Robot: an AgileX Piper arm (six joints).
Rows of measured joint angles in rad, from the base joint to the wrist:
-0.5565 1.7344 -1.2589 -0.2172 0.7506 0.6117
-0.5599 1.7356 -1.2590 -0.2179 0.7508 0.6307
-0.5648 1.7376 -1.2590 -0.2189 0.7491 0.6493
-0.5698 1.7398 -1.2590 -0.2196 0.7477 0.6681
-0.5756 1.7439 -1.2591 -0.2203 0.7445 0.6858
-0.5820 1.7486 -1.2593 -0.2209 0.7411 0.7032
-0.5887 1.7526 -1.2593 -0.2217 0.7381 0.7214
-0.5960 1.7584 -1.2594 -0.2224 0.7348 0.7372
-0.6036 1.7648 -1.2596 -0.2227 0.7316 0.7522
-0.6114 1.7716 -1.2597 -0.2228 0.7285 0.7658
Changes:
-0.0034 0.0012 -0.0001 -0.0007 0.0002 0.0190
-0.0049 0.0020 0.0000 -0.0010 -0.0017 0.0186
-0.0050 0.0022 0.0000 -0.0007 -0.0014 0.0188
-0.0058 0.0041 -0.0001 -0.0007 -0.0032 0.0177
-0.0064 0.0047 -0.0002 -0.0006 -0.0034 0.0174
-0.0067 0.0040 0.0000 -0.0008 -0.0030 0.0182
-0.0073 0.0058 -0.0001 -0.0007 -0.0033 0.0158
-0.0076 0.0064 -0.0002 -0.0003 -0.0032 0.0150
-0.0078 0.0068 -0.0001 -0.0001 -0.0031 0.0136

